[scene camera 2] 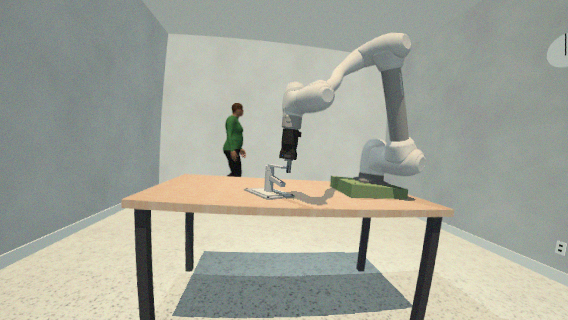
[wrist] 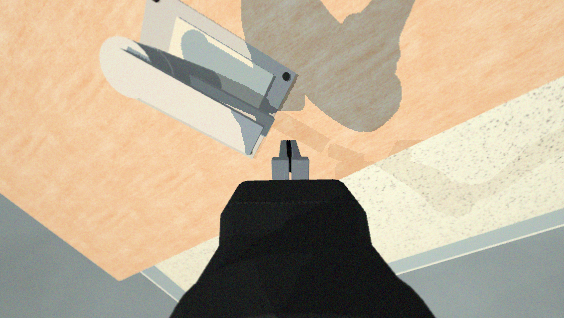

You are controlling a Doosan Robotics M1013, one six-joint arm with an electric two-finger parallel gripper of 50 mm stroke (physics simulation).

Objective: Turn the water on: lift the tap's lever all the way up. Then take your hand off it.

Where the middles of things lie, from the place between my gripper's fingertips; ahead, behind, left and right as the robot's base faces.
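Labels:
Relative to the tap lever (wrist: 137, 71), my gripper is 80 mm to the left of it, 70 mm short of it and 10 mm below it.

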